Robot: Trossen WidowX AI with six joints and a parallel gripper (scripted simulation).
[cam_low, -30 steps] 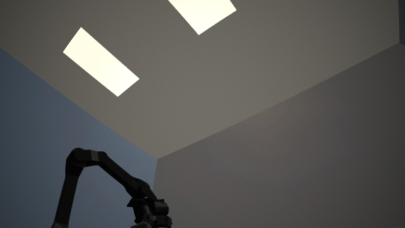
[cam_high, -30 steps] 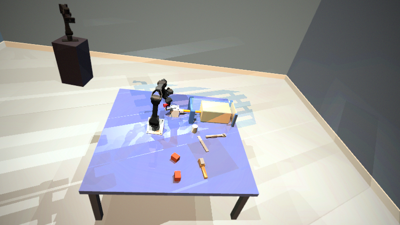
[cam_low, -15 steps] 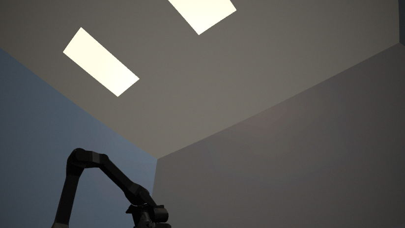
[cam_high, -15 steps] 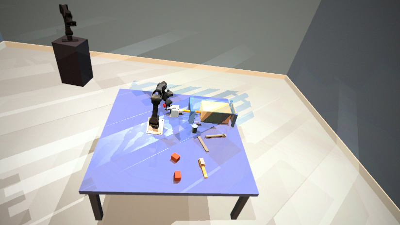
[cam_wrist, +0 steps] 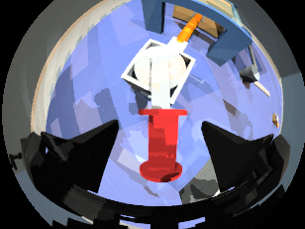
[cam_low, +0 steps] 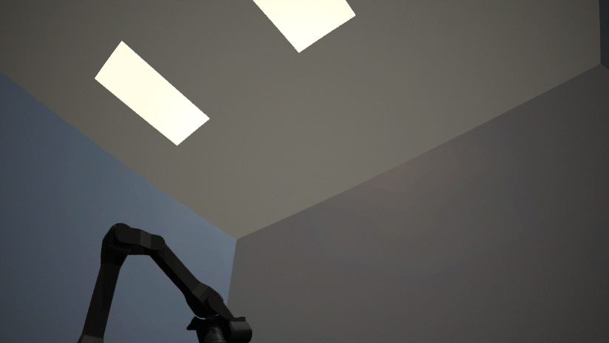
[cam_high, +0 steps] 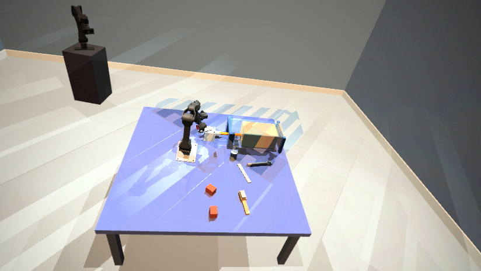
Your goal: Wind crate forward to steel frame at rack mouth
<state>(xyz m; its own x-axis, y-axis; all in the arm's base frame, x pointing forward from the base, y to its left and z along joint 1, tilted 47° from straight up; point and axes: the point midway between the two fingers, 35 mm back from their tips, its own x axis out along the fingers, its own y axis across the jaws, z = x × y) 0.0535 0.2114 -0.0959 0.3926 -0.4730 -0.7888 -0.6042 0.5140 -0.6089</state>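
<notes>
The red piece is 1 cm behind my gripper tip and 1 cm to the right of it. Also, from my gripper tip: blue steel frame (23 cm ahead, 8 cm to the left, 3 cm below); then grey winch (5 cm ahead, 4 cm to the left, 10 cm below); then winch handle (2 cm ahead, 1 cm to the left, 3 cm below).
</notes>
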